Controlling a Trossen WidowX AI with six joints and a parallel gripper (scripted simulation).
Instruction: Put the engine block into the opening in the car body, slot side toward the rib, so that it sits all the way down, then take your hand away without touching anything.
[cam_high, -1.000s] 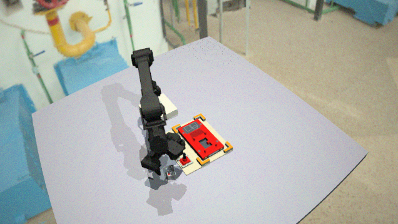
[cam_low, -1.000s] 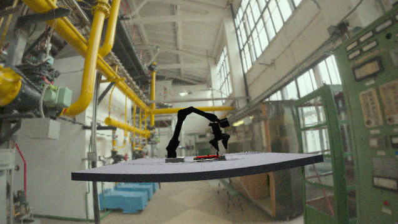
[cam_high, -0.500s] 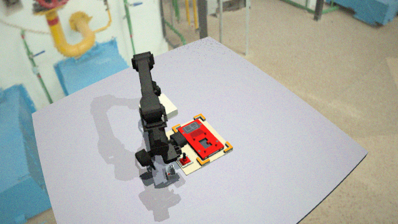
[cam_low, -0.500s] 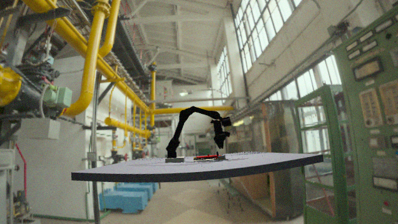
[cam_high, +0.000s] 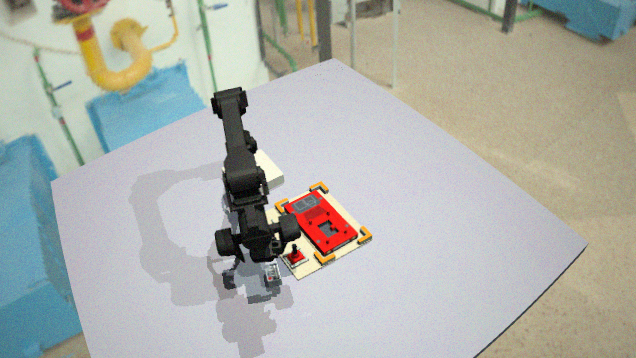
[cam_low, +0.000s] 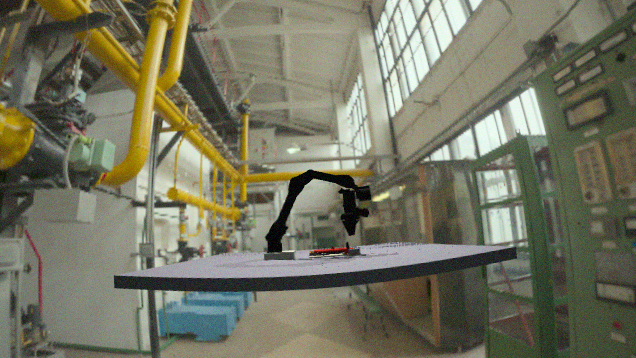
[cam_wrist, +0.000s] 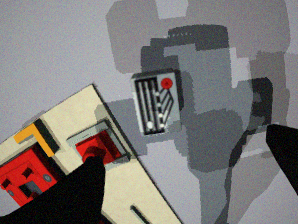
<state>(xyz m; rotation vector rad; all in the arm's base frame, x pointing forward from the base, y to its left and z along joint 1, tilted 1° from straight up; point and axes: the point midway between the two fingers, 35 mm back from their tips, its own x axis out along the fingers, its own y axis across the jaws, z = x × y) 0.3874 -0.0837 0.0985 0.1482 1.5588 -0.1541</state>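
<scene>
My gripper tip is 10 mm short of the engine block, 20 mm to the right of it and 80 mm above it. Round my gripper tip: black peg: 20 mm behind, 90 mm to the left, 60 mm below.
</scene>
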